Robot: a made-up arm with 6 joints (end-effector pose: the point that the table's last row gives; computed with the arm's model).
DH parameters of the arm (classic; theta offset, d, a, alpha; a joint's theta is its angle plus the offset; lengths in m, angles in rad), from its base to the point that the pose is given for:
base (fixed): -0.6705 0 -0.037 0
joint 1: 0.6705 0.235 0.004 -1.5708
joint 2: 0.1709 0 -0.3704 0
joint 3: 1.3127 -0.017 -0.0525 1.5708
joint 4: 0 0.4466 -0.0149 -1.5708
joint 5: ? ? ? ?
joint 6: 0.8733 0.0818 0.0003 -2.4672
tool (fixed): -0.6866 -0.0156 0 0
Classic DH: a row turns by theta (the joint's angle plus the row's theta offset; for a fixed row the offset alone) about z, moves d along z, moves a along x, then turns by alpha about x.
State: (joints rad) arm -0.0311 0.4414 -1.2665 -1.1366 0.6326 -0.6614
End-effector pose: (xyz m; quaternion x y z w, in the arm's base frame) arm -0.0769 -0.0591 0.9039 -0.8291 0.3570 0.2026 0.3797
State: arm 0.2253 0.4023 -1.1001 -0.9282 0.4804 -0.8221
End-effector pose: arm 0.0018 -0.0495 0.8582 -0.8898 0.2046 0.3074 0.2681
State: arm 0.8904 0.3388 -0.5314 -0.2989 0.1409 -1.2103
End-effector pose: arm 0.1371 0.1214 0.6259 -0.8325 -0.2113 0.5121 0.0063
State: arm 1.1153 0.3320 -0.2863 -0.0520 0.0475 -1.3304
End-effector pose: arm 0.1270 0.1879 0.4969 0.7461 0.3051 -0.5878 0.0686
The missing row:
joint 5: 0 -0.042 0.0086 1.5708
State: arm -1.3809 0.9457 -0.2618 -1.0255 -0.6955 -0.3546
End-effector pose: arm 0.0491 -0.3188 0.3781 -0.6232 0.3681 0.4267 0.5422
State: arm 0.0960 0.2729 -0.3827 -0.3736 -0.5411 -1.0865
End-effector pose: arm 0.1399 -0.0050 0.6203 -0.9492 -0.0499 0.2464 0.1894
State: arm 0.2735 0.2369 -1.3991 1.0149 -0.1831 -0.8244
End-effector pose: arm -0.1897 -0.0882 0.9014 -0.4784 -0.7509 0.1301 0.4363
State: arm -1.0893 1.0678 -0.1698 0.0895 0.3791 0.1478
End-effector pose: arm 0.0360 -0.2318 0.2115 0.0584 0.1616 0.1080 0.9792
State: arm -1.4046 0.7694 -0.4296 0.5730 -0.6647 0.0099
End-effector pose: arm -0.0649 -0.3061 0.4761 -0.5615 -0.0904 -0.3364 0.7506
